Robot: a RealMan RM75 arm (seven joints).
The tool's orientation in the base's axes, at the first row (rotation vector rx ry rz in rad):
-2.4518, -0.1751, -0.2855
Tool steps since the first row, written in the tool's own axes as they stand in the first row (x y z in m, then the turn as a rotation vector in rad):
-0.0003, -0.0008, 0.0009, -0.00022, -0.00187, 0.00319
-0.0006, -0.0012, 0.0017, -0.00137, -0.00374, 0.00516
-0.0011, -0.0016, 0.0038, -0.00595, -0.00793, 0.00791
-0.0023, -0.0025, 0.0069, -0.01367, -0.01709, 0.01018
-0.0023, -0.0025, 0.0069, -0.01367, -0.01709, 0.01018
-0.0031, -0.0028, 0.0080, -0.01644, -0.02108, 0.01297
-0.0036, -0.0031, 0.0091, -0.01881, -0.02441, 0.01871
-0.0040, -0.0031, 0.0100, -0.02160, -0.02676, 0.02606
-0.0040, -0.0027, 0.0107, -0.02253, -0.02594, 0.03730
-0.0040, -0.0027, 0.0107, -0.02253, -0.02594, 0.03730
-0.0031, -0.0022, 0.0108, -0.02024, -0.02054, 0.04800
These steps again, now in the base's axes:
-0.0003, 0.0012, -0.0003, -0.00007, 0.00344, -0.00137
-0.0005, 0.0020, -0.0007, -0.00123, 0.00607, -0.00203
-0.0008, 0.0036, -0.0022, -0.00605, 0.01080, -0.00276
-0.0016, 0.0061, -0.0043, -0.01495, 0.01893, -0.00092
-0.0016, 0.0061, -0.0043, -0.01495, 0.01893, -0.00092
-0.0023, 0.0070, -0.0052, -0.01797, 0.02363, -0.00134
-0.0026, 0.0079, -0.0060, -0.01999, 0.02969, -0.00431
-0.0029, 0.0085, -0.0068, -0.02197, 0.03598, -0.00920
-0.0027, 0.0086, -0.0075, -0.02091, 0.04234, -0.01848
-0.0027, 0.0086, -0.0075, -0.02091, 0.04234, -0.01848
-0.0017, 0.0083, -0.0077, -0.01592, 0.04499, -0.02930

